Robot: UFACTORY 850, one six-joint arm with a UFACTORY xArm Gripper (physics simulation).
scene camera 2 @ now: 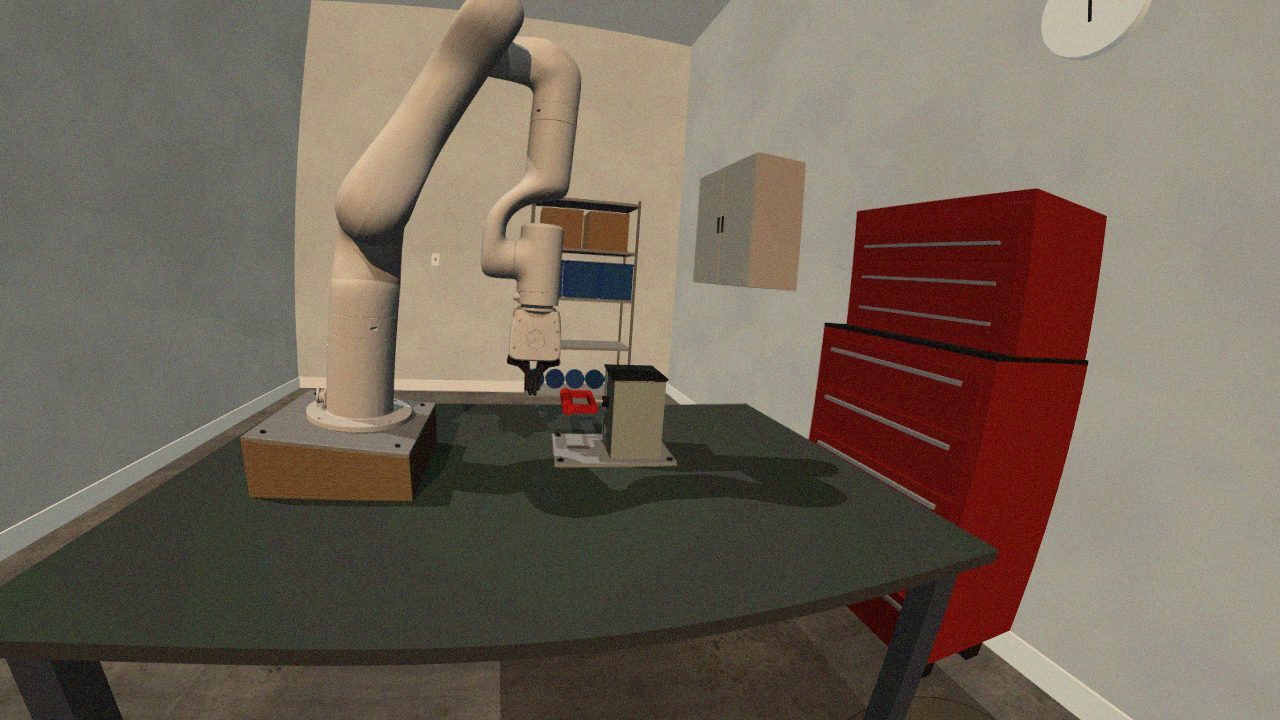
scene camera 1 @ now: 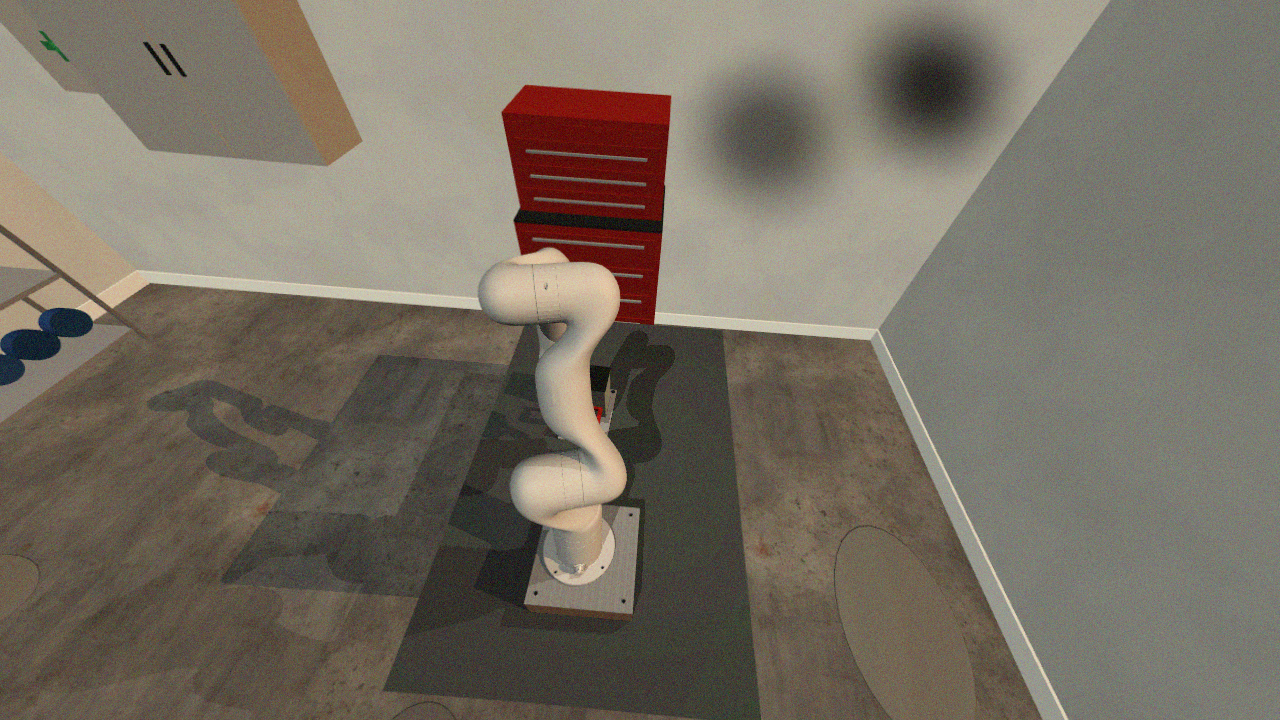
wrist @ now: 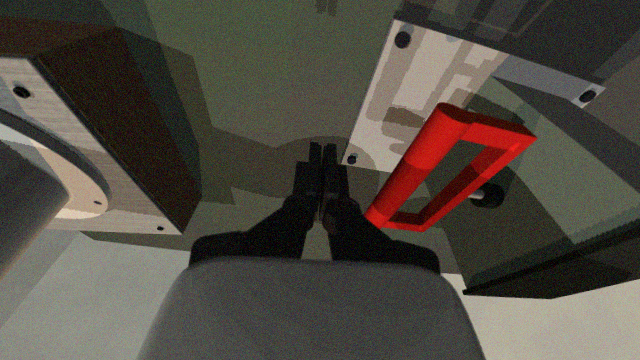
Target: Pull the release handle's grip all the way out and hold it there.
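The release handle's red grip (scene camera 2: 578, 402) (wrist: 425, 165) is a rectangular loop on the robot's side of a beige box (scene camera 2: 636, 415). In the wrist view a short stretch of metal rod (wrist: 476, 194) shows between the grip and a black collar (wrist: 488, 195) on the box. A small red part of the grip (scene camera 1: 597, 413) shows beside the arm in scene camera 1. My gripper (scene camera 2: 532, 392) (wrist: 320, 159) is shut with its fingertips together and holds nothing. It is apart from the grip, on the robot-base side of it. In scene camera 1 the arm hides the gripper.
The box stands on a light base plate (scene camera 2: 617, 462) (wrist: 367, 125) with dark bolts, on the dark table (scene camera 2: 501, 573). The robot's wood-sided pedestal (scene camera 2: 326, 470) (wrist: 120, 120) is on the other side of the gripper. A red tool cabinet (scene camera 1: 586, 161) (scene camera 2: 930, 295) stands beyond the table.
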